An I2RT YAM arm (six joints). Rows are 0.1 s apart.
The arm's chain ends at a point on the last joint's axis. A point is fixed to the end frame.
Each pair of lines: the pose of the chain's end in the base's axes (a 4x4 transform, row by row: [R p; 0 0 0 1], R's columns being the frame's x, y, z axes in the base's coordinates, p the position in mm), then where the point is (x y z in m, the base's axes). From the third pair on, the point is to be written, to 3 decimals.
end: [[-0.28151 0.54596 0.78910 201.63], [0.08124 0.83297 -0.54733 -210.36], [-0.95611 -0.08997 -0.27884 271.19], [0 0 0 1]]
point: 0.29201 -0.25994 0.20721
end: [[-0.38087 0.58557 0.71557 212.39], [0.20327 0.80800 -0.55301 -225.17], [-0.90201 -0.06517 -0.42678 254.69], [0 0 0 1]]
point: 0.29162 -0.27189 0.17556
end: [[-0.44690 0.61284 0.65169 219.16], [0.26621 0.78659 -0.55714 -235.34], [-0.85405 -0.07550 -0.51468 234.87], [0 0 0 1]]
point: 0.289 -0.281 0.147
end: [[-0.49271 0.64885 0.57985 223.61], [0.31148 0.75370 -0.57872 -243.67], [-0.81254 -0.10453 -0.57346 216.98], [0 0 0 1]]
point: 0.284 -0.291 0.123
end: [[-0.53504 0.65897 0.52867 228.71], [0.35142 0.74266 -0.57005 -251.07], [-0.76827 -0.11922 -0.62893 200.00], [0 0 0 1]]
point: 0.282 -0.296 0.101
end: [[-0.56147 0.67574 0.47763 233.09], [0.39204 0.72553 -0.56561 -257.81], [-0.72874 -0.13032 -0.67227 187.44], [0 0 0 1]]
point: 0.280 -0.301 0.084
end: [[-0.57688 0.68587 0.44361 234.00], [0.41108 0.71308 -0.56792 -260.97], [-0.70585 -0.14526 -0.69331 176.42], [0 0 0 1]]
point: 0.277 -0.304 0.071
